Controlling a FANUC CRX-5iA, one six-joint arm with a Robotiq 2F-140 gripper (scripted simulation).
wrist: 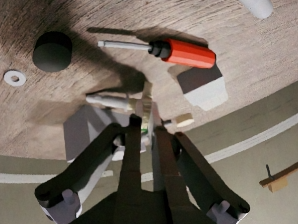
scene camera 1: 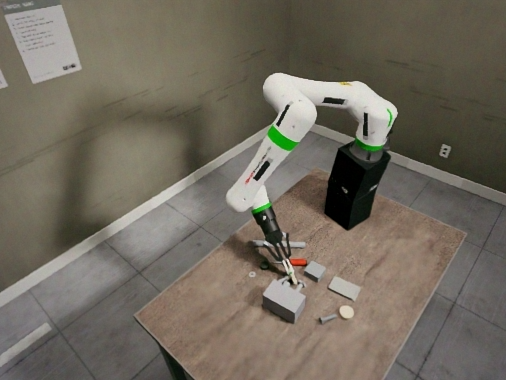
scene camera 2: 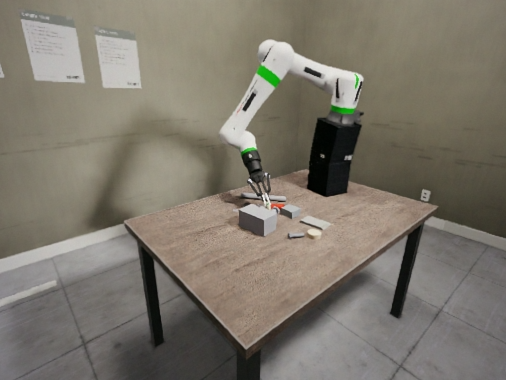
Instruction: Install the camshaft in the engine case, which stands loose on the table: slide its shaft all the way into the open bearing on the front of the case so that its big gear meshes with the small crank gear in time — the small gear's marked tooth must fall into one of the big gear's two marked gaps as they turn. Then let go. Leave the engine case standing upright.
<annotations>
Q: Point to a grey engine case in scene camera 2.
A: At 259, 220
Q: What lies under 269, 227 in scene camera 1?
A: My gripper.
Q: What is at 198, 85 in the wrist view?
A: A small grey block.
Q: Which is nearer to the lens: the camshaft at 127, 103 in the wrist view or the red-handled screwdriver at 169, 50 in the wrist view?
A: The red-handled screwdriver.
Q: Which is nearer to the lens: the camshaft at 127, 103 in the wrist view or the grey engine case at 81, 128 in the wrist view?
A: The camshaft.
</annotations>
